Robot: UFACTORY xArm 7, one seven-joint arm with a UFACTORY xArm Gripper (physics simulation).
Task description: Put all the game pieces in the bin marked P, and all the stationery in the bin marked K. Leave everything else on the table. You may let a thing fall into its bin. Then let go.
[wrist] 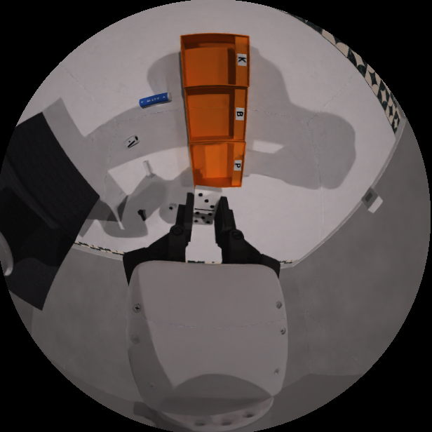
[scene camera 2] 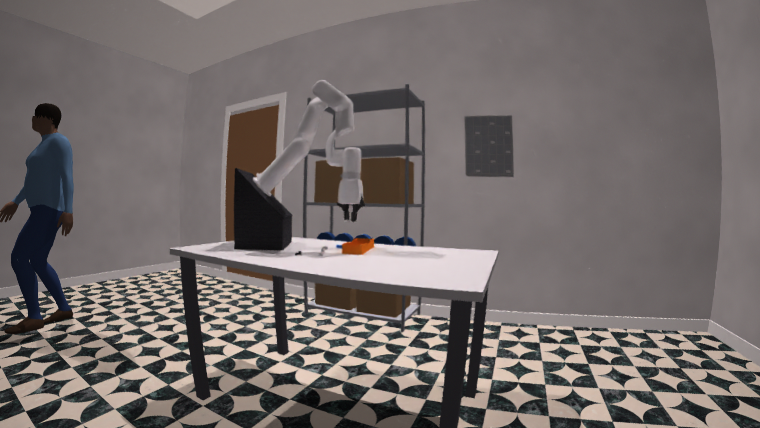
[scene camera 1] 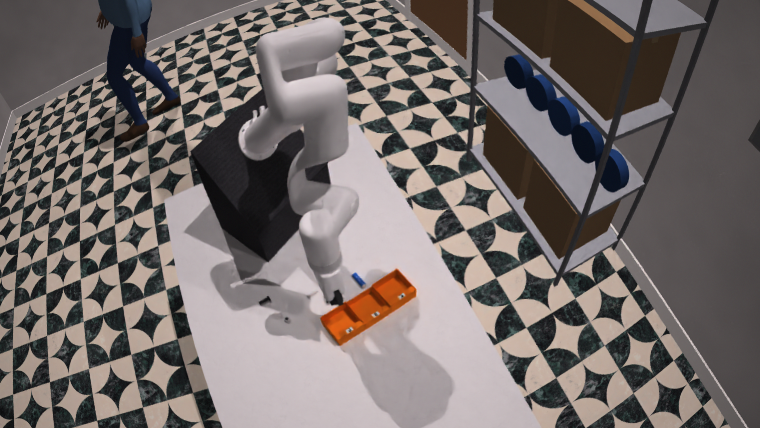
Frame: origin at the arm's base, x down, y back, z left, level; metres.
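Seen in the pictures: gripper, between the fingertips: (scene camera 2: 350,221) (scene camera 1: 334,297); arm's base, origin of its link: (scene camera 2: 261,187) (scene camera 1: 257,139).
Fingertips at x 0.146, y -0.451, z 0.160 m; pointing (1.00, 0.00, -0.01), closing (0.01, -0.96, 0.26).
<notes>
Pixels of each thing's top centre, then the offset from my fingertips to it. "spot": a spot on its surface instead.
- bin P, a spot on its surface: (scene camera 1: 340,335) spot: dz -0.006, dx +0.097, dy -0.062 m
- small black piece, centre of its top: (scene camera 1: 263,299) (scene camera 2: 298,251) dz -0.210, dx +0.118, dy +0.090 m
- blue battery, centre of its top: (scene camera 1: 359,279) dz +0.067, dx +0.117, dy +0.114 m
- small nut, centre of its top: (scene camera 1: 286,318) dz -0.148, dx +0.123, dy +0.022 m
My gripper (scene camera 1: 336,299) (scene camera 2: 350,216) (wrist: 204,204) is shut on a white domino with black dots (wrist: 204,206). It hangs well above the table, and in the wrist view the domino shows at the near end of bin P (wrist: 237,178) (scene camera 1: 340,335). Bin P is the end compartment of an orange three-part tray; bin K (wrist: 242,74) is the far end, and both look empty. A small pale grey sharpener with a dark slot (wrist: 132,141) lies on the table. A small black piece (wrist: 142,214) (scene camera 1: 264,300) (scene camera 2: 298,253) lies nearer the base; I cannot tell what it is.
Bin B (wrist: 240,129) is the middle compartment. A blue battery (wrist: 155,100) (scene camera 1: 358,279) lies beside the tray. A pale bolt-like piece (wrist: 147,168) and a small nut (wrist: 172,206) (scene camera 1: 287,320) lie on the table. The black arm base (scene camera 1: 249,186) (scene camera 2: 261,223) stands behind them.
</notes>
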